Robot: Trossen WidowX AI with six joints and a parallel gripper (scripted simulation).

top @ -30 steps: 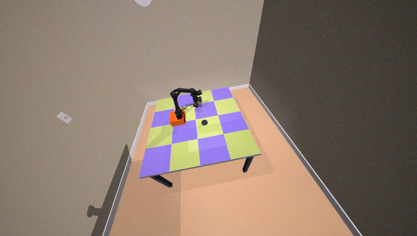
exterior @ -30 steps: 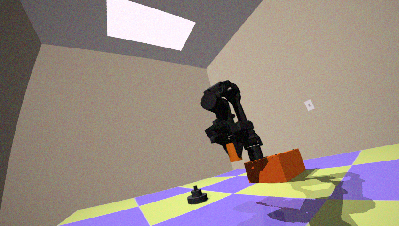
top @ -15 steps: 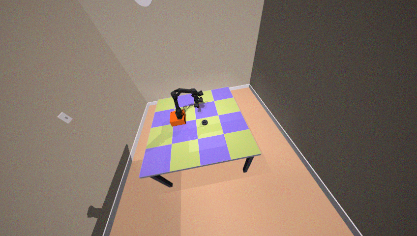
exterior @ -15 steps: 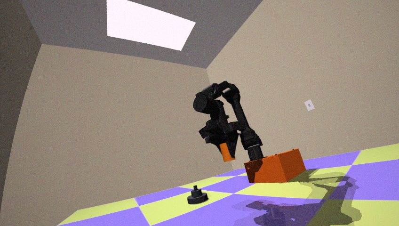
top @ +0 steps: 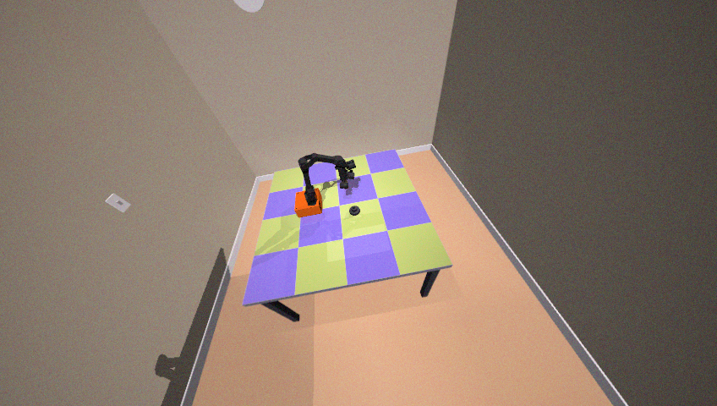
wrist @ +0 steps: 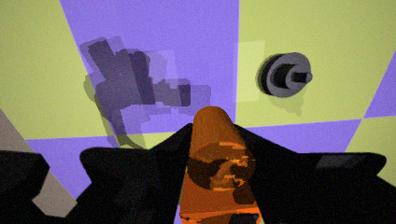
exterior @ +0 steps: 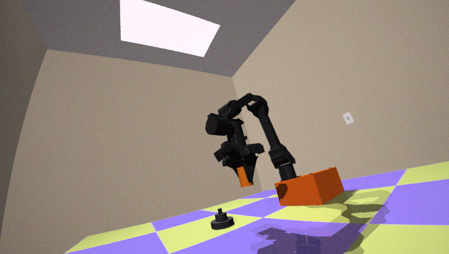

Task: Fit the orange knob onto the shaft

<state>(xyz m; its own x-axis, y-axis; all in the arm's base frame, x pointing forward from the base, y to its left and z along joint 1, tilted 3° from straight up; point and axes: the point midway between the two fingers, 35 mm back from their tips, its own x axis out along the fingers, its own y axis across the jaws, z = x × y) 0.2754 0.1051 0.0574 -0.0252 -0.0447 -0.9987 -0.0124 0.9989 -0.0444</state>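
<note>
The pedestal lies 15 cm to the right of my gripper tip, 10 cm below it and 5 cm ahead of it. From my gripper tip the other things lie so: orange knob (2 cm above).
</note>
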